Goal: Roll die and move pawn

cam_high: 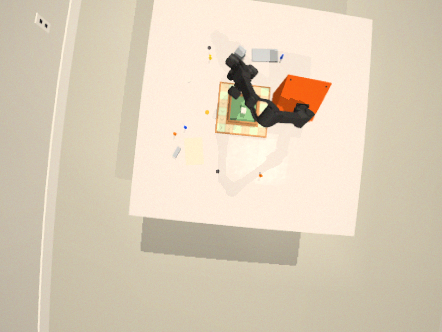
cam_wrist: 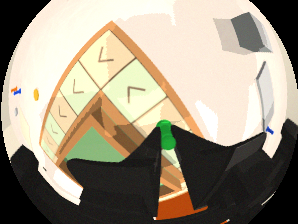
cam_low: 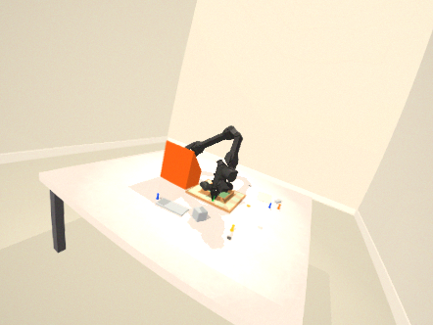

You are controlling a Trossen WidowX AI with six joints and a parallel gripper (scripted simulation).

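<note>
Right now my gripper tip is 30 mm past the green dice tray, 110 mm to the right of it and 20 mm above it. Round my gripper tip: white die 30 mm behind, 130 mm to the left; flat grey block 110 mm behind, 210 mm to the right, 20 mm below; green pawn 10 mm above.
</note>
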